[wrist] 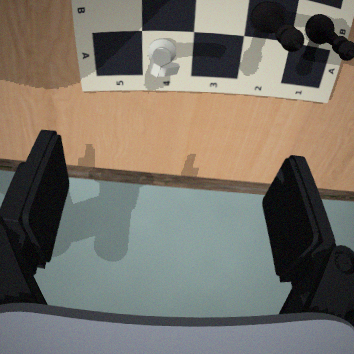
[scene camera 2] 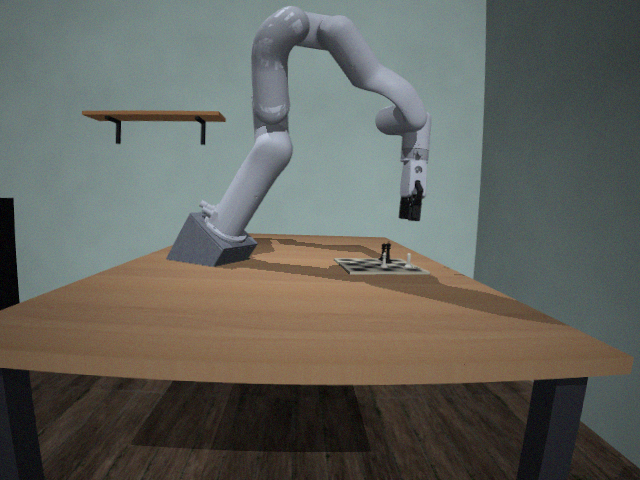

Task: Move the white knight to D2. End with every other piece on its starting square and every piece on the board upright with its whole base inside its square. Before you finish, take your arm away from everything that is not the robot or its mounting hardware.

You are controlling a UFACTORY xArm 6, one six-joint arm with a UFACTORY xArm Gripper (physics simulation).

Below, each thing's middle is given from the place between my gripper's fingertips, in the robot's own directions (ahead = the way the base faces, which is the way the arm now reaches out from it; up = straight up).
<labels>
Now: the chessboard (scene camera 2: 352,265) 7 cm behind my hand, 4 cm to the left of it and 13 cm below it.
</labels>
